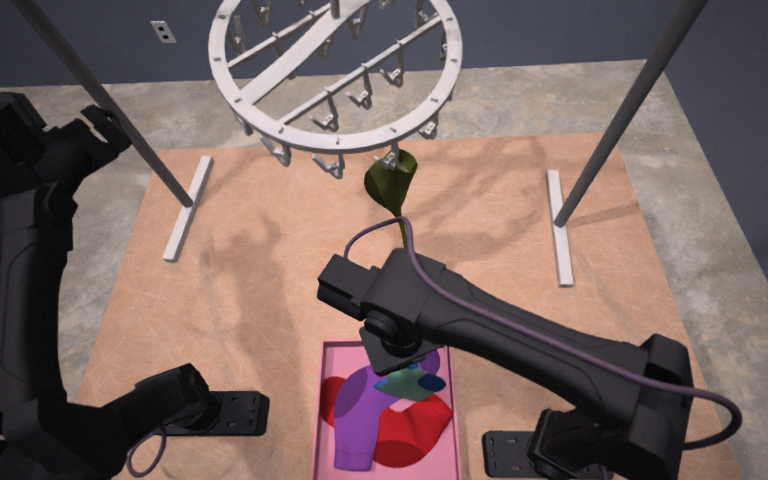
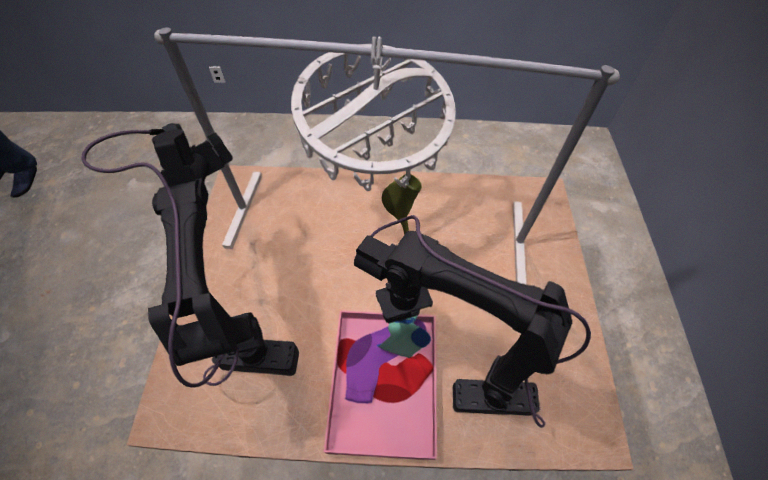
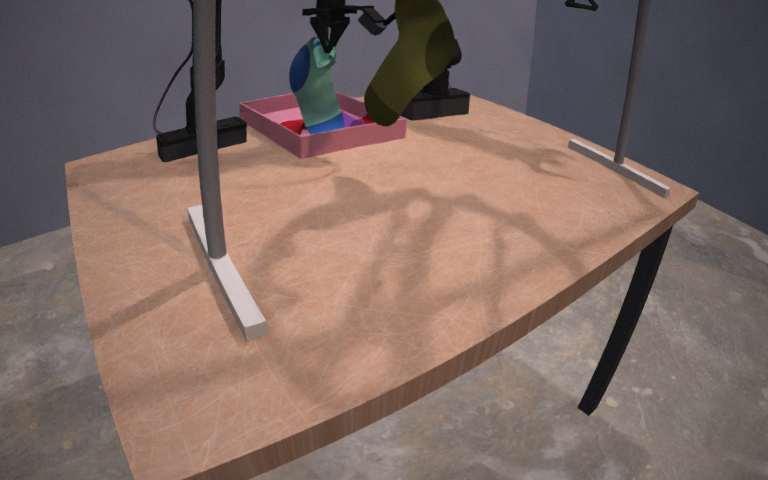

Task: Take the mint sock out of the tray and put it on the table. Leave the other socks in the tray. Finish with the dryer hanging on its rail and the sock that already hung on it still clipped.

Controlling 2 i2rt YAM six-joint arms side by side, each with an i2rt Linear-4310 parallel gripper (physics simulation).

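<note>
The mint sock [image 1: 408, 386] [image 2: 403, 343] [image 3: 320, 99] with blue patches hangs upright from my right gripper [image 3: 327, 48], which is shut on its upper end above the tray [image 1: 317, 430] [image 2: 381, 455] [image 3: 353, 141]. The sock's blue cuff is low, near the tray's rim. A purple sock [image 1: 357, 433] [image 2: 361, 384] and a red sock [image 1: 421, 421] [image 2: 404, 382] lie in the tray. The round white dryer [image 1: 305, 136] [image 2: 390, 165] hangs on its rail [image 2: 481, 57]. An olive sock [image 1: 389, 186] [image 2: 398, 199] [image 3: 413, 56] is clipped to its near side. My left gripper [image 1: 105, 131] is open, at the far left.
Grey rail posts [image 1: 628, 107] [image 2: 563, 158] [image 3: 209, 141] stand on white feet [image 1: 560, 254] [image 2: 519, 260] [image 3: 240, 300]. The left post is close to my left gripper. The olive sock hangs between the tray and the far part of the table [image 1: 271, 283] [image 2: 283, 271] [image 3: 424, 283].
</note>
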